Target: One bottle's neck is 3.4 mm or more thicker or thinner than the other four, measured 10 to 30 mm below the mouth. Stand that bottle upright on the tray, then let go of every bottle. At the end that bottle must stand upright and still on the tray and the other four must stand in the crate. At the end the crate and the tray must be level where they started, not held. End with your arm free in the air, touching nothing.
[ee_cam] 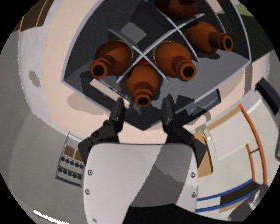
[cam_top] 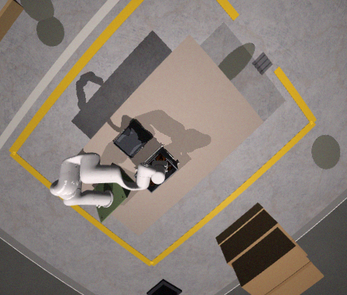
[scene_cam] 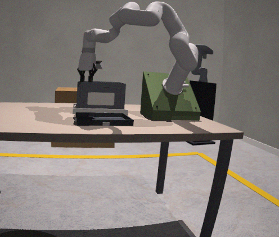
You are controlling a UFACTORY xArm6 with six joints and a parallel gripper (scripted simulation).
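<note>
Now: the dark crate 9 cm behind my hand, 3 cm to the right of it and 10 cm below it. The rest, counted from my hand: glass bottle (18 cm behind, 7 cm to the right, 10 cm below); flat dark tray (5 cm behind, 26 cm to the left, 17 cm below).
</note>
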